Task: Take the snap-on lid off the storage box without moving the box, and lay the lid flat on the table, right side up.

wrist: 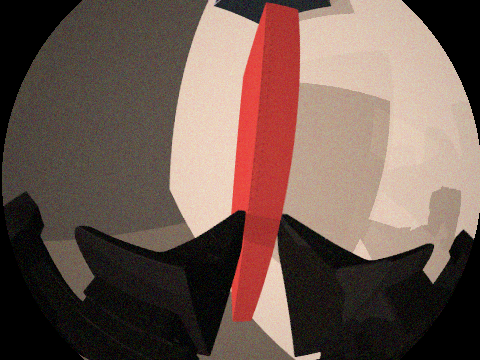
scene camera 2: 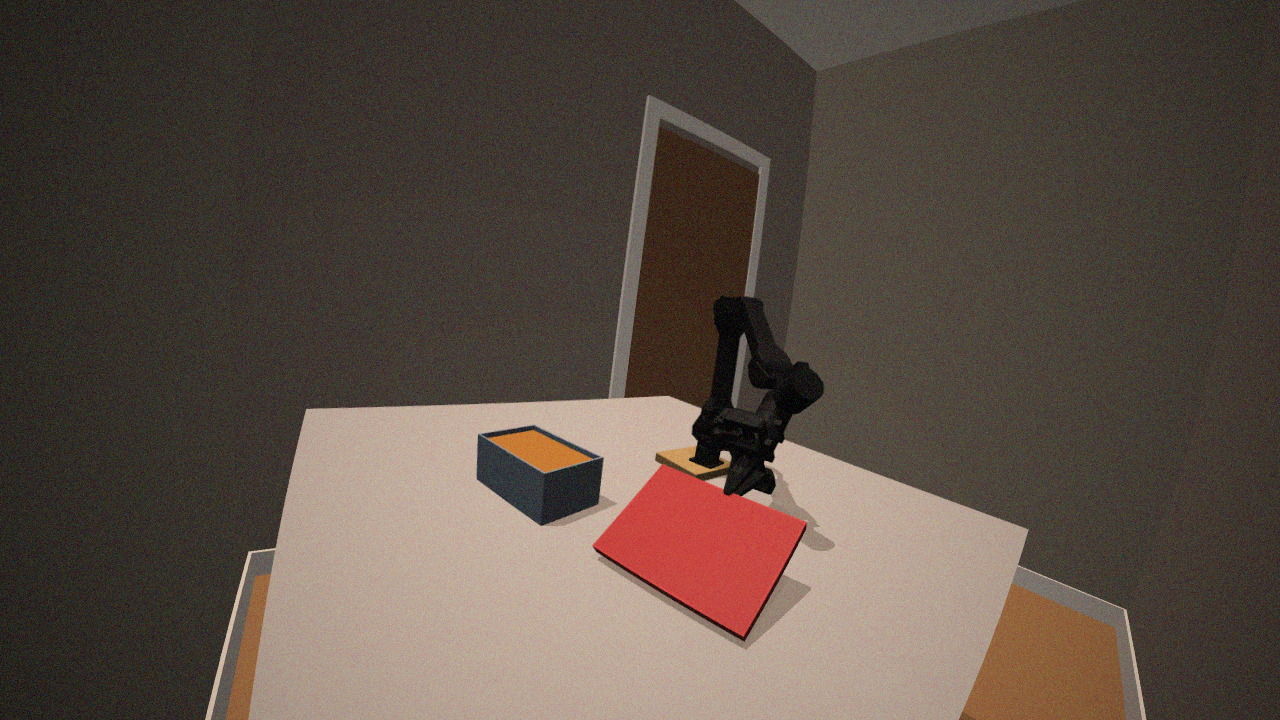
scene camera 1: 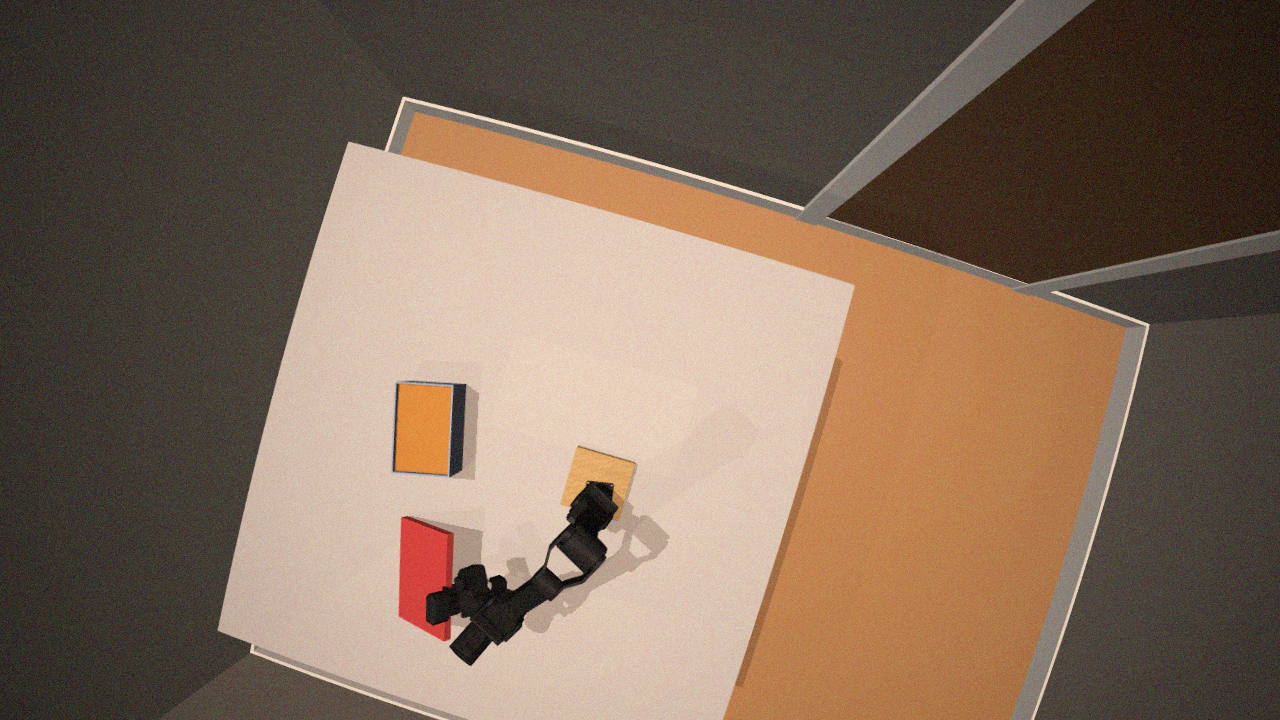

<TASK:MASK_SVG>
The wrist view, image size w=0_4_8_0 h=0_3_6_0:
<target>gripper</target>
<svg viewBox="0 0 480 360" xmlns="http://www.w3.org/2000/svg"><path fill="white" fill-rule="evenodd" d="M295 357L320 352L317 360L400 360L431 328L451 299L475 239L465 229L455 237L449 251L451 259L432 284L423 269L435 249L433 244L384 259L363 259L313 232L295 217L281 213L277 248ZM5 204L8 236L25 284L52 327L80 356L88 360L199 360L196 353L211 356L240 260L245 211L225 217L196 239L193 237L165 252L136 247L89 225L76 227L76 243L95 276L83 291L87 297L81 301L65 283L41 240L44 221L39 205L28 192Z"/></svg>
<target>red lid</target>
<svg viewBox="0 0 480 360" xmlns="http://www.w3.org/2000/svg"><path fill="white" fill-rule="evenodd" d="M287 5L273 3L264 5L264 12L260 17L259 29L257 29L255 39L253 39L251 53L249 53L247 68L245 68L243 84L241 84L239 139L237 139L235 171L233 171L232 215L237 211L245 211L243 241L241 241L241 255L232 284L233 321L251 321L253 313L255 313L261 288L263 288L264 281L267 279L273 247L276 244L281 212L283 212L285 191L287 191L289 171L291 171L293 141L295 141L297 105L299 105L297 100L299 100L300 19L299 13L297 13L299 9L289 8Z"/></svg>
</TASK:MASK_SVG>
